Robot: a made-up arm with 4 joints.
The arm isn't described. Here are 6 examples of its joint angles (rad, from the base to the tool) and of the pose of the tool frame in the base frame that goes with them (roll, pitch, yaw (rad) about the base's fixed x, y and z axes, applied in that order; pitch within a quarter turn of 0, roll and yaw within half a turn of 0; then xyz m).
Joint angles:
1: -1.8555 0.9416 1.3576 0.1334
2: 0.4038 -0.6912 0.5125 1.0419
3: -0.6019 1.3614 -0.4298 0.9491
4: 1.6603 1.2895 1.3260 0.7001
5: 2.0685 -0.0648 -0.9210 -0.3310
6: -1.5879 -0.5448 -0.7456 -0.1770
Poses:
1: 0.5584 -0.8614 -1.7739 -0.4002 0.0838 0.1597
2: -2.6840 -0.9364 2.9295 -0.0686 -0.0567 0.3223
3: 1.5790 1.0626 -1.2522 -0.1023 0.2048 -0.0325
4: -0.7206 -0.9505 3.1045 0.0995 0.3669 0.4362
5: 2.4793 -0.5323 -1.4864 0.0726 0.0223 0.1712
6: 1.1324 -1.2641 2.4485 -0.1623 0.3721 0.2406
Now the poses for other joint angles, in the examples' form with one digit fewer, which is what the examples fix.
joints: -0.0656 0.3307 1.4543 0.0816
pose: -2.608 -0.766 2.713 -0.137 -0.104 0.305
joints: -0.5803 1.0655 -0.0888 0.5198
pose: 1.199 0.305 -1.636 -0.159 0.055 -0.050
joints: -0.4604 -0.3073 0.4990 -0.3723
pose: 2.789 -0.772 2.220 -0.324 0.130 0.175
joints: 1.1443 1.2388 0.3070 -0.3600
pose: 2.279 -1.016 -1.539 0.139 -0.050 0.249
